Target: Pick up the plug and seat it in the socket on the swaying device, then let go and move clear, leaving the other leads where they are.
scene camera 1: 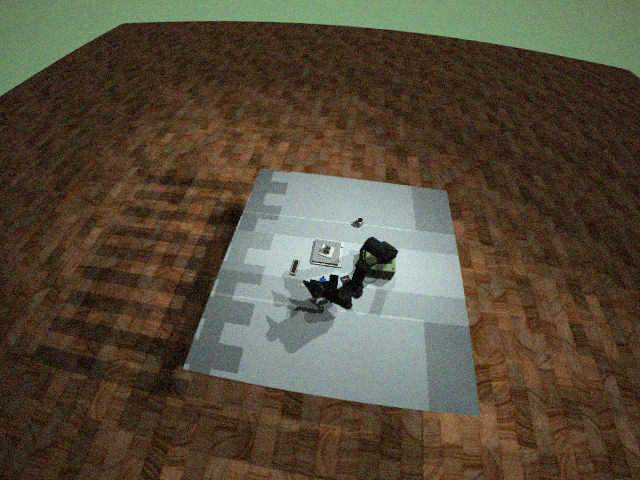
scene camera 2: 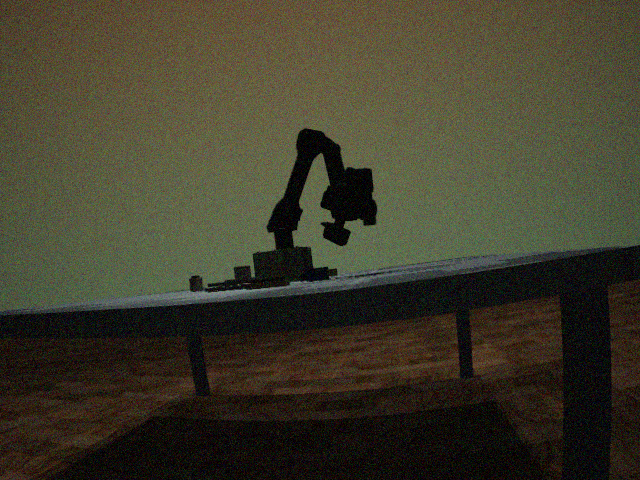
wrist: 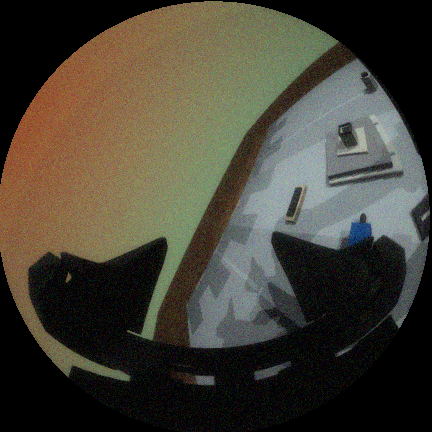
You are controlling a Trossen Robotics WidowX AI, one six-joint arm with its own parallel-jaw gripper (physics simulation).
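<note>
The blue plug point(scene camera 1: 322, 279) point(wrist: 360, 233) lies on the table, partly hidden by the arm in scene camera 1 and by the right finger in the wrist view. The device point(scene camera 1: 315, 257) point(wrist: 336, 162) is a flat grey plate on a pale base. An upright dark, hollow socket point(scene camera 1: 326, 250) point(wrist: 346, 134) stands on its small white pad. My gripper point(scene camera 1: 314, 289) point(scene camera 2: 336, 234) point(wrist: 219, 240) is open and empty, raised above the table. In the wrist view its fingers stand wide apart, with the plug behind the right finger, outside the gap.
A small cream-and-black piece point(scene camera 1: 294, 267) point(wrist: 296, 204) lies near the device. A small dark cylinder point(scene camera 1: 357, 222) point(wrist: 367, 82) stands beyond it. A dark block point(scene camera 1: 345, 279) point(wrist: 422, 217) lies near the arm. The green base box point(scene camera 1: 387, 267) point(scene camera 2: 268, 264) is under the arm.
</note>
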